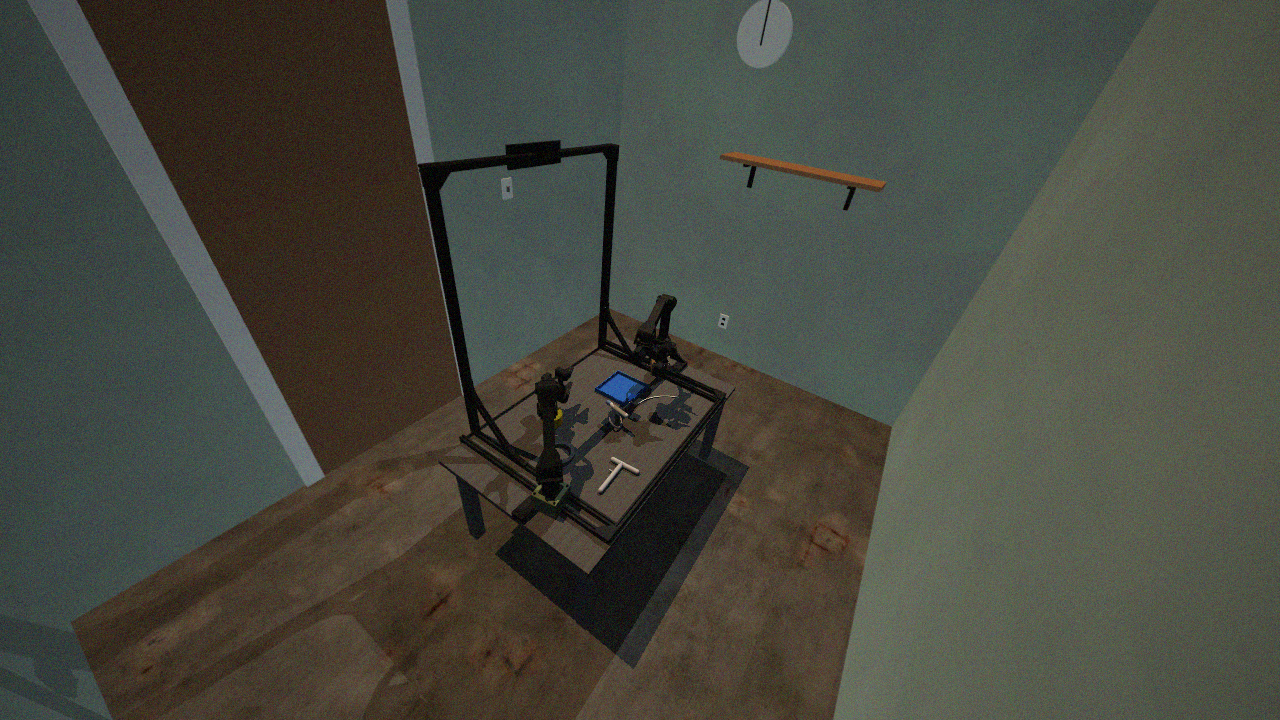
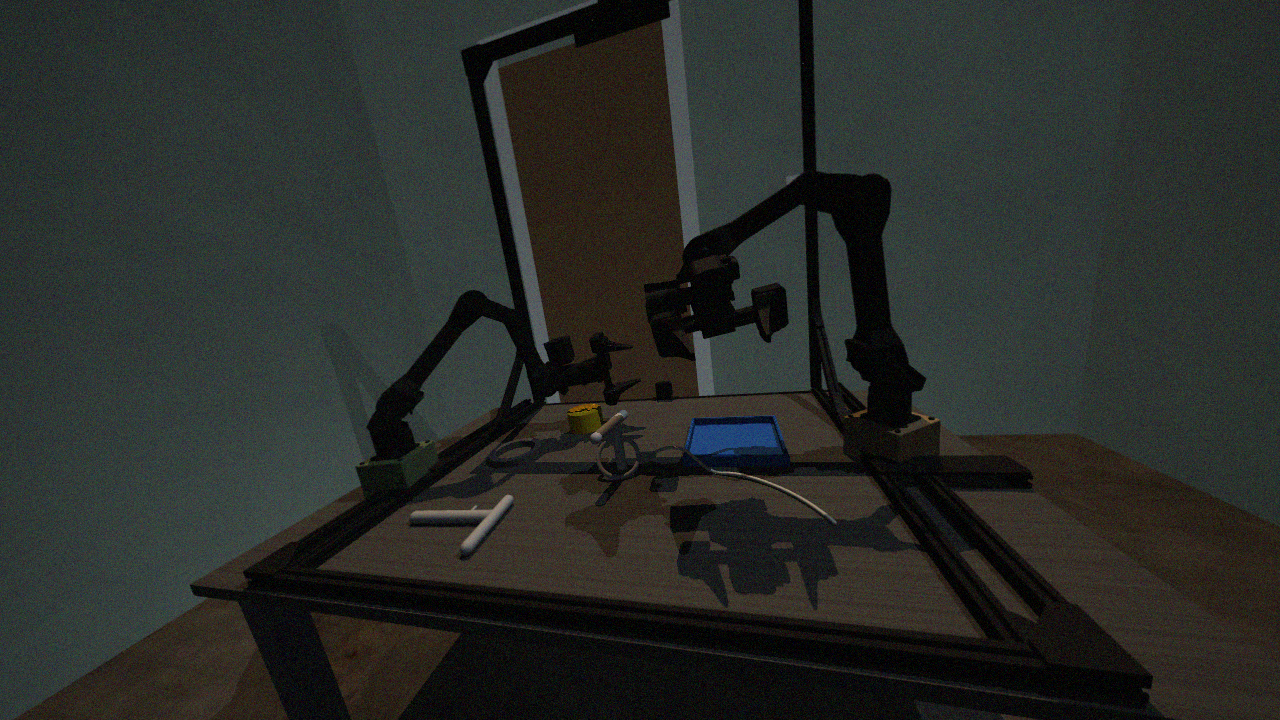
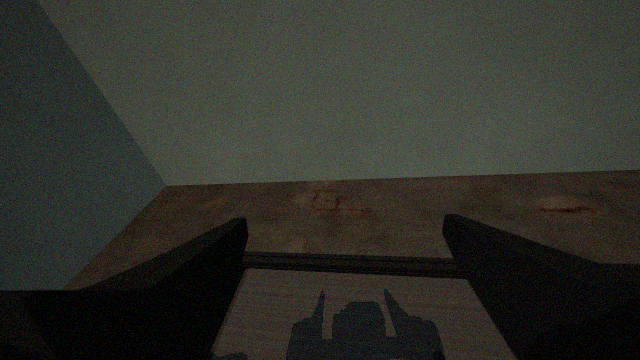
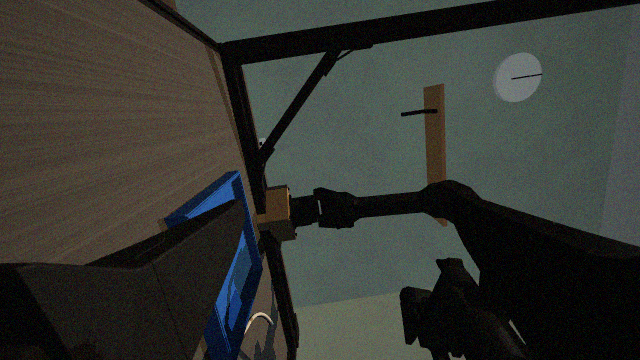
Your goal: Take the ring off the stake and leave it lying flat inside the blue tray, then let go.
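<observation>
A thin grey ring hangs on a tilted white stake near the table's middle. The blue tray lies flat just beyond and to the right of it. My left gripper is open and empty, high above the table between the ring and the tray. My right gripper is open and empty, hovering a little above the table behind the stake.
A yellow block sits behind the stake. A white T-shaped piece lies at the front left. A thin curved white rod lies beside the tray. A black frame surrounds the table.
</observation>
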